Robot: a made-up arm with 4 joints.
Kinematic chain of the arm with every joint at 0, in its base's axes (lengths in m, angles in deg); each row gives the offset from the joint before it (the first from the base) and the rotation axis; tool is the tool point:
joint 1: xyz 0 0 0.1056 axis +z
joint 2: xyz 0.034 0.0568 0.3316 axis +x
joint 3: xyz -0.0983 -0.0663 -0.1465 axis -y
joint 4: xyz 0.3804 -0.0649 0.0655 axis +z
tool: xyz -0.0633 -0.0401 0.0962
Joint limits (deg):
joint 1: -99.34..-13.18
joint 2: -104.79..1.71
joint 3: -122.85..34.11
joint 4: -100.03..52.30
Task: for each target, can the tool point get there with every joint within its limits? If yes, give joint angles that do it. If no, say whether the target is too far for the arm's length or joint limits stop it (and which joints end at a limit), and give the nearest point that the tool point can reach.
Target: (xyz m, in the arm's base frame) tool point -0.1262 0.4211 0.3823
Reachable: no: joint limits stop it (at a limit: joint 1, joint 2, joint 3) | nearest point 0.1546 0.2097 0.4947 | short by 0.369 m
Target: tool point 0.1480 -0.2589 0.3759
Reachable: yes | joints -39.88 -19.71 -22.15 -32.91
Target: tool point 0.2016 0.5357 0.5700
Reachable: no: joint limits stop it (at a limit: joint 1, joint 2, joint 3, joint 4) | nearest point 0.2184 0.2566 0.5860 | short by 0.280 m
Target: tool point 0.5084 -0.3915 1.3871
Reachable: no: too far | nearest point 0.2178 -0.2991 0.7288 | short by 0.725 m
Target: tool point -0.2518 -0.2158 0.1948
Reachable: yes | joints -80.40 -39.69 -75.25 -50.67
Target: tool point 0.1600 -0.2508 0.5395
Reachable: yes | joints -36.95 -33.16 -2.99 20.27
